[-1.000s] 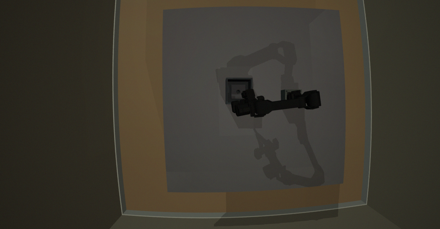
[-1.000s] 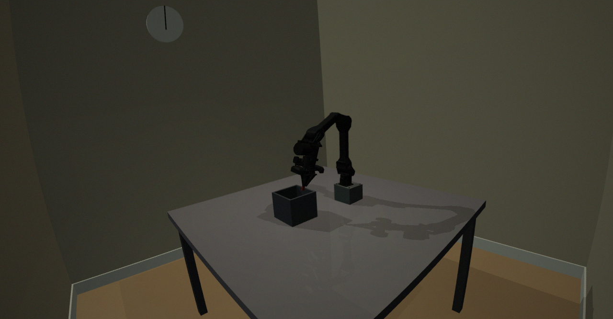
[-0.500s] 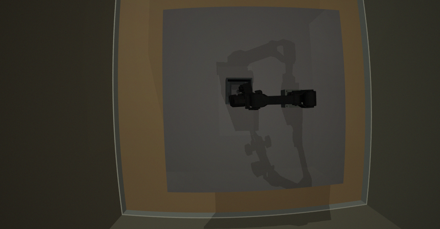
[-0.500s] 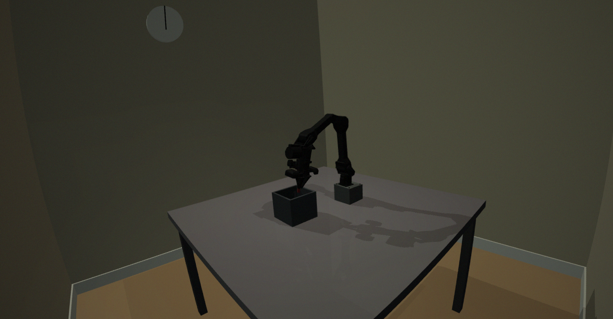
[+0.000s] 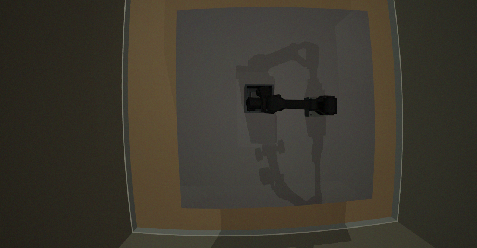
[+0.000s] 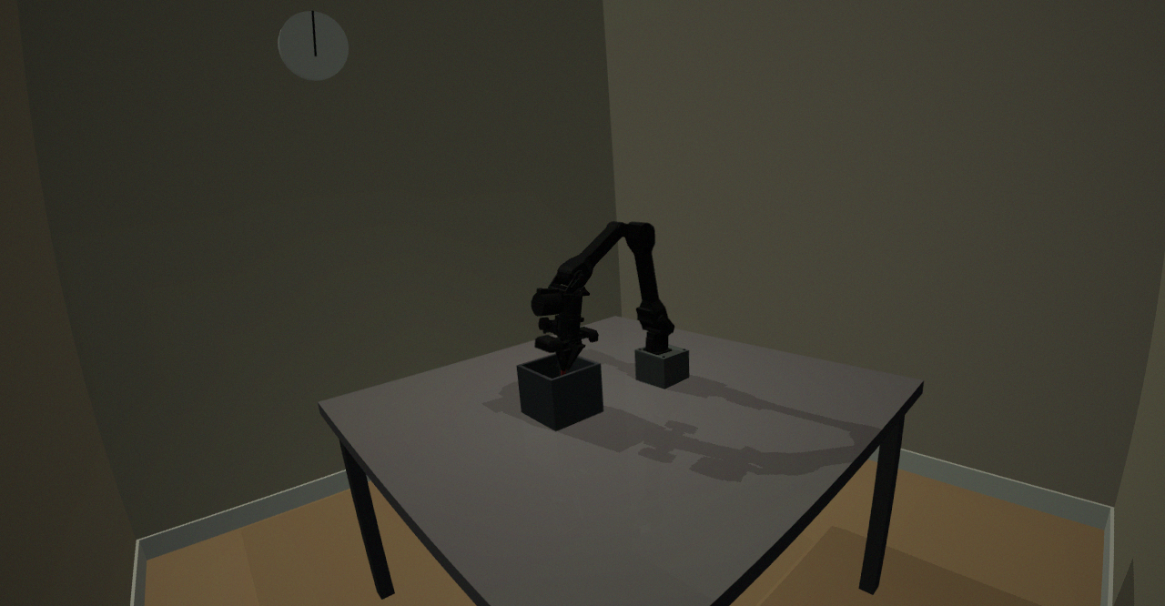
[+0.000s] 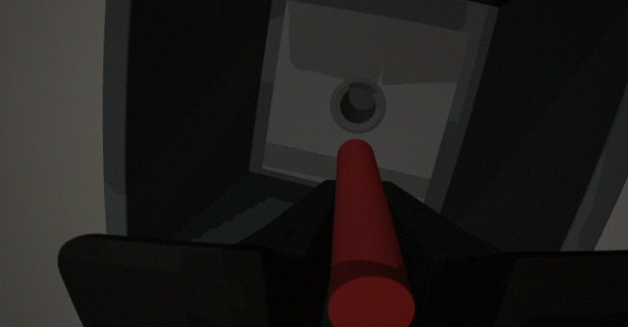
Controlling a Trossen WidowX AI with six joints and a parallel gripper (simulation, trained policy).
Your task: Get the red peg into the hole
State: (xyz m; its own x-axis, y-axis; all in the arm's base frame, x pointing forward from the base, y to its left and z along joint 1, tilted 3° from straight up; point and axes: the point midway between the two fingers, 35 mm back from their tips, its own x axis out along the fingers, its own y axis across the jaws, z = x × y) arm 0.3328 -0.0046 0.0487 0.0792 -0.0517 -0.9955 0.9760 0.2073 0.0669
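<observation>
Right now the light plate is 1 cm ahead of my gripper tip, 2 cm to the right of it and 8 cm below it. The rest, counted from my gripper tip: red peg 1 cm to the right, 2 cm above.
</observation>
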